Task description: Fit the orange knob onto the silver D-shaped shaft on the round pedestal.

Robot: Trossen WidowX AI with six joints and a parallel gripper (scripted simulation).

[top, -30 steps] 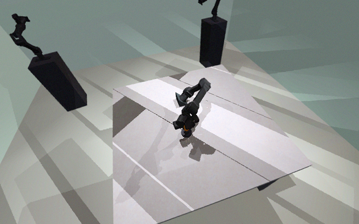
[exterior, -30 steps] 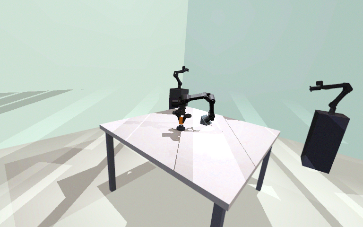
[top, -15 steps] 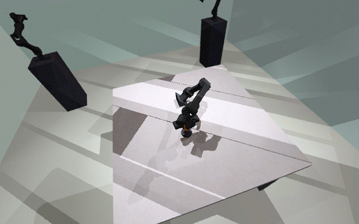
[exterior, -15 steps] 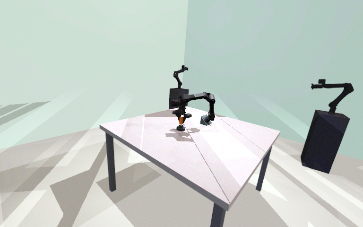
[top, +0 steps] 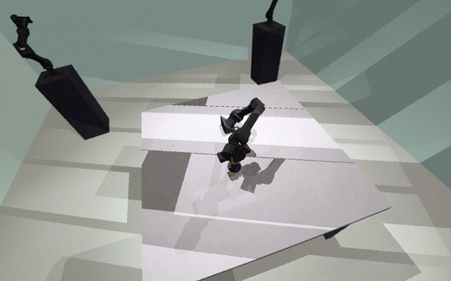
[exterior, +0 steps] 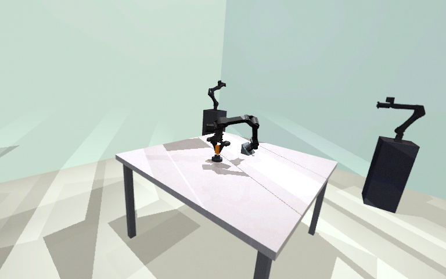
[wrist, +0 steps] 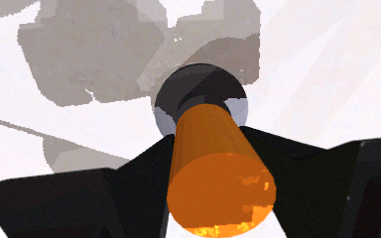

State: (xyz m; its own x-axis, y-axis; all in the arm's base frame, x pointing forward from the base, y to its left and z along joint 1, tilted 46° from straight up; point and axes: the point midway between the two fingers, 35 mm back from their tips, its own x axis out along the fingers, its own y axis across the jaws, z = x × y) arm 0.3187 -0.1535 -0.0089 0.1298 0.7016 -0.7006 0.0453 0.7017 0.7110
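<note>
The dark round pedestal is 4 cm below my gripper tip. From my gripper tip the other things lie so: orange knob 3 cm above.
</note>
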